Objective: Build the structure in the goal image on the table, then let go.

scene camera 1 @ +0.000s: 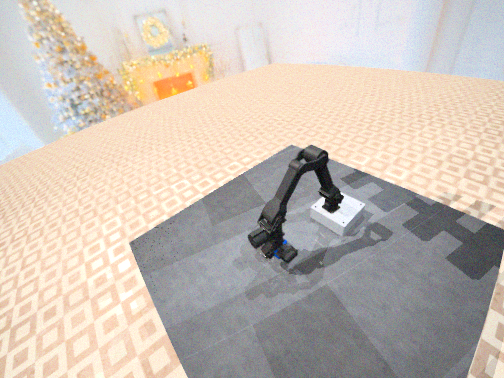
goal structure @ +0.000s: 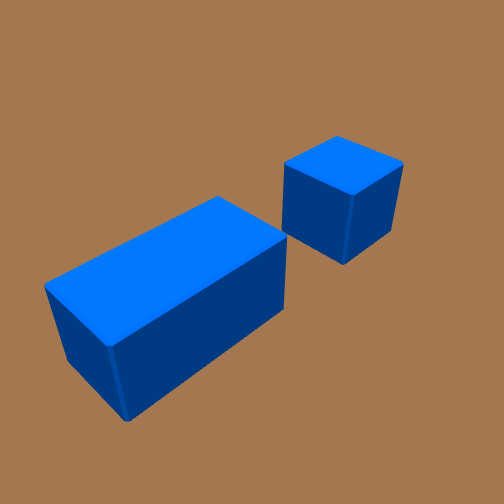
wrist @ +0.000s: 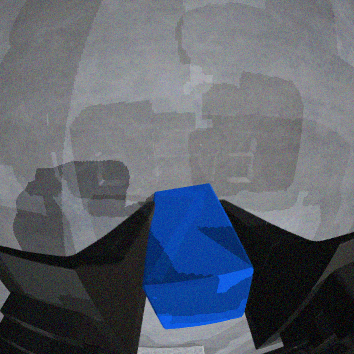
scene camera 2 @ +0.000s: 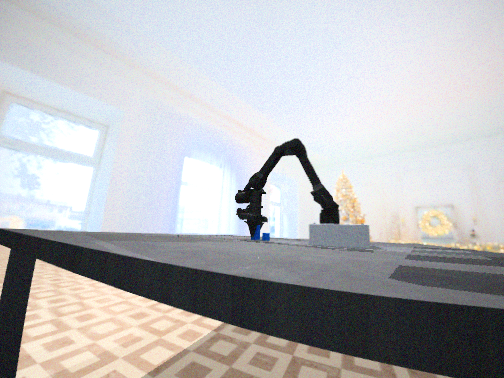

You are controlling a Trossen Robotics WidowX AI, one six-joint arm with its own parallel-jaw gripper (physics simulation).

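Pixels of known places: gripper, fingertip midpoint: (scene camera 1: 277, 254) (wrist: 185, 207) (scene camera 2: 253, 237); arm's base, origin of the base link: (scene camera 1: 330, 207) (scene camera 2: 330, 225).
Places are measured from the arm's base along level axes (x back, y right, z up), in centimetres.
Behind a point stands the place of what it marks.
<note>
A taller blue block (scene camera 2: 257, 233) {x -31.0, y -1.9, z -4.2 cm} (wrist: 197, 240) {x -34.3, y -1.0, z -2.3 cm} stands on the dark grey table between the fingers of my gripper (scene camera 1: 278, 252) {x -33.5, y -0.9, z -6.0 cm} (scene camera 2: 255, 236) {x -33.5, y -0.9, z -6.0 cm} (wrist: 185, 207) {x -33.5, y -0.9, z -6.0 cm}. In the wrist view both black fingers press against its sides, so the gripper is shut on it, low at the table top. A smaller, lower blue block (scene camera 2: 266, 236) {x -27.6, y 0.4, z -5.4 cm} stands on the table just right of the gripper in scene camera 2; I cannot make it out separately in the wrist view. In scene camera 1 bits of blue show around the gripper, and the arm hides most of the blocks.
The arm's base stands on a pale box (scene camera 1: 341, 218) {x -1.9, y -7.8, z 0.0 cm} (scene camera 2: 339, 235) {x 4.9, y -10.5, z -3.6 cm} to the right of the gripper, on the grey table (scene camera 1: 310, 300) {x -35.3, y -23.4, z -7.1 cm} (scene camera 2: 200, 250) {x -11.0, y -53.8, z -7.1 cm}. Shadows of the arm fall across the table top. A patterned floor lies around the table, with a decorated tree and a fireplace beyond.
</note>
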